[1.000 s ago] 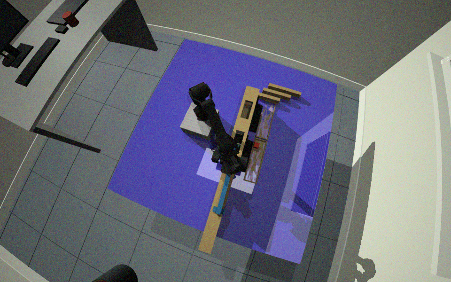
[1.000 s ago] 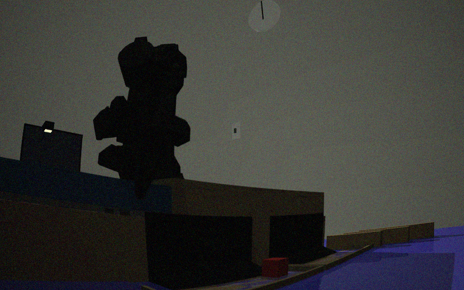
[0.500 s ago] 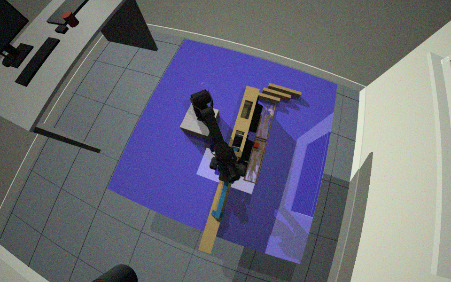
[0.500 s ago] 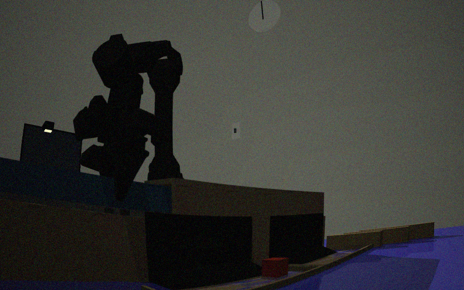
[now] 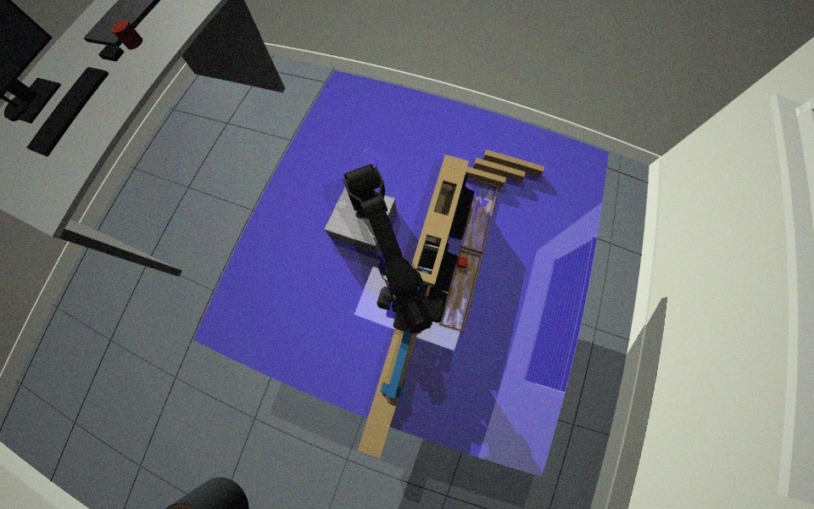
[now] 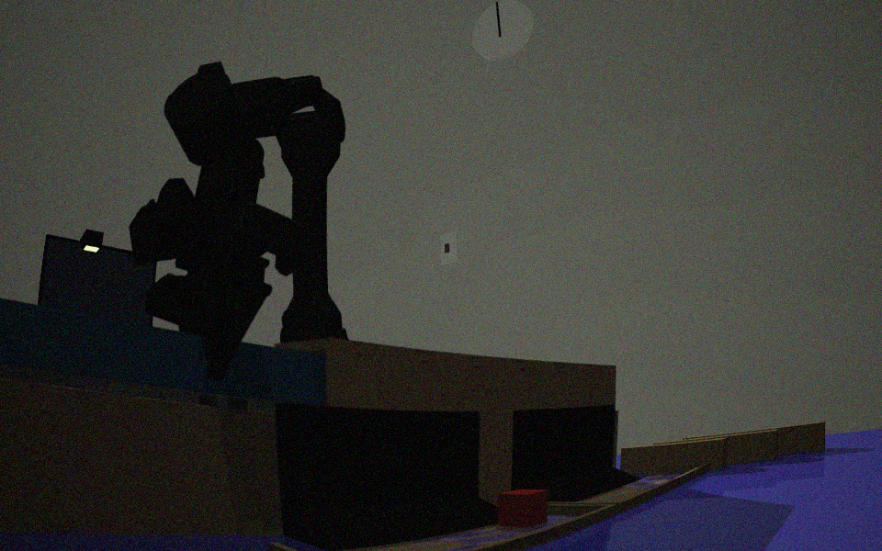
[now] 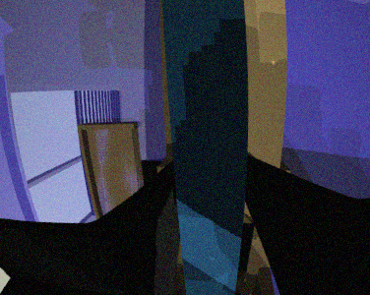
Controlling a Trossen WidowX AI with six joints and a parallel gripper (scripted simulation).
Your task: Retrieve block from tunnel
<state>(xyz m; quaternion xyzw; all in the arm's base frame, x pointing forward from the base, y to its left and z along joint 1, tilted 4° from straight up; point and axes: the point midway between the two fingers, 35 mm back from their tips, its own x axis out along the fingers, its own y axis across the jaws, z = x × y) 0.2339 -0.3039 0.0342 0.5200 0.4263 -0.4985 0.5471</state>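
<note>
My gripper tip is now 3 cm short of the tan covered tunnel, 7 cm to the right of it and 4 cm above it.
</note>
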